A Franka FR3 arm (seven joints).
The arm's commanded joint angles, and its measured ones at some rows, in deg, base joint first. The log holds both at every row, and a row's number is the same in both.
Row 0, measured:
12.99, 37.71, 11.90, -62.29, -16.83, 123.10, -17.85
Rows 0 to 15, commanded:
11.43, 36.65, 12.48, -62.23, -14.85, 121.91, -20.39
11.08, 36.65, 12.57, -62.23, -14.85, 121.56, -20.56
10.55, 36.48, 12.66, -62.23, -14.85, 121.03, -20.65
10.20, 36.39, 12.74, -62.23, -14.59, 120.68, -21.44
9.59, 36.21, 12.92, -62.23, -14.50, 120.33, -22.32
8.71, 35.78, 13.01, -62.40, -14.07, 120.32, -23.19
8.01, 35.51, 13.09, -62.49, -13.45, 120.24, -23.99
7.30, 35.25, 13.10, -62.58, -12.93, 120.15, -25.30
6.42, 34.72, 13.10, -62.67, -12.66, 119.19, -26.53
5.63, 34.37, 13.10, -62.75, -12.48, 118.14, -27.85
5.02, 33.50, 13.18, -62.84, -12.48, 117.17, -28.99
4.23, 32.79, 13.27, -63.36, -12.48, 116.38, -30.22
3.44, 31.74, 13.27, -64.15, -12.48, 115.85, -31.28
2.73, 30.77, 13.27, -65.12, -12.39, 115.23, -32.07
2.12, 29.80, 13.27, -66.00, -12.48, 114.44, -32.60
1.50, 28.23, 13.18, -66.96, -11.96, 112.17, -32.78
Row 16, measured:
3.58, 32.62, 12.31, -62.60, -13.78, 115.06, -30.34
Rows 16 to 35, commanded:
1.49, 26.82, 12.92, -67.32, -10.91, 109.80, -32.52
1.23, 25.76, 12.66, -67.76, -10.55, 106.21, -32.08
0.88, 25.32, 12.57, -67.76, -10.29, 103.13, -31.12
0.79, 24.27, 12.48, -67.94, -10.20, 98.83, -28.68
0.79, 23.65, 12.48, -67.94, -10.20, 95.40, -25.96
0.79, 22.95, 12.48, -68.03, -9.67, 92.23, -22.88
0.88, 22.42, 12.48, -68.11, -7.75, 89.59, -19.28
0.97, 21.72, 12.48, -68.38, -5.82, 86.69, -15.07
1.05, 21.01, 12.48, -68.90, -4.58, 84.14, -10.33
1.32, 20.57, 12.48, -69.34, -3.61, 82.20, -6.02
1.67, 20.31, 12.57, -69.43, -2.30, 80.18, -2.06
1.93, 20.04, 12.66, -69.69, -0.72, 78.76, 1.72
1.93, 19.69, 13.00, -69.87, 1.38, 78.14, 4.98
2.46, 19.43, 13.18, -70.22, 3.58, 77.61, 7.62
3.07, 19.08, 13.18, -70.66, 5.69, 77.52, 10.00
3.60, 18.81, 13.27, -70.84, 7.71, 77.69, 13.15
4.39, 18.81, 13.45, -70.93, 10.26, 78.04, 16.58
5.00, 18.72, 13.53, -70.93, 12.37, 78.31, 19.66
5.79, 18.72, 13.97, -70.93, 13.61, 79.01, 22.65
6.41, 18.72, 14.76, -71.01, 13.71, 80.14, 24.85
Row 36, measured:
5.18, 20.60, 13.53, -68.58, 10.34, 77.78, 17.14
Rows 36 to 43, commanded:
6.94, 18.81, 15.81, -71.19, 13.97, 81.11, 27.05
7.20, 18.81, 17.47, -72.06, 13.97, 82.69, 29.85
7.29, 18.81, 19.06, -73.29, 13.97, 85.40, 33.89
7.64, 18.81, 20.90, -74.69, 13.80, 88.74, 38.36
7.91, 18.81, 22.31, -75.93, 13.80, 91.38, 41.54
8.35, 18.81, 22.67, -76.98, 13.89, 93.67, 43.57
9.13, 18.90, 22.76, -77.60, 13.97, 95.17, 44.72
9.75, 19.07, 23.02, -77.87, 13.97, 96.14, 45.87
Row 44, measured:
9.25, 20.50, 22.20, -73.85, 12.46, 91.46, 41.32
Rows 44 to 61, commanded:
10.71, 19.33, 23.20, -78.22, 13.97, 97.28, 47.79
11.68, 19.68, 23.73, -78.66, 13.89, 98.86, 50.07
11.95, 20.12, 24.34, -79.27, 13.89, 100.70, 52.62
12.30, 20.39, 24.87, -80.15, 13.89, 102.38, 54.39
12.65, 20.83, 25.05, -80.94, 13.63, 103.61, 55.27
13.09, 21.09, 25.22, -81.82, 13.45, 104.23, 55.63
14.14, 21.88, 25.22, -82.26, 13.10, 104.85, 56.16
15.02, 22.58, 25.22, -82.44, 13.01, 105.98, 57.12
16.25, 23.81, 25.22, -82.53, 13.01, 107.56, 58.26
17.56, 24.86, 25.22, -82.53, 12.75, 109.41, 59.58
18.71, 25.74, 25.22, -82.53, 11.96, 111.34, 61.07
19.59, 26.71, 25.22, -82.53, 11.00, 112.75, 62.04
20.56, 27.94, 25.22, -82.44, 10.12, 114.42, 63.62
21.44, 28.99, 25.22, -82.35, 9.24, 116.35, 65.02
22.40, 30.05, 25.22, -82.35, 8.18, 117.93, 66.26
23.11, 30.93, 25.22, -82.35, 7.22, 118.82, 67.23
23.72, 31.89, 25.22, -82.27, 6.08, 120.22, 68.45
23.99, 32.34, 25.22, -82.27, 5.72, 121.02, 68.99
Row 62, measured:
23.57, 31.04, 24.91, -82.66, 7.67, 118.52, 66.24
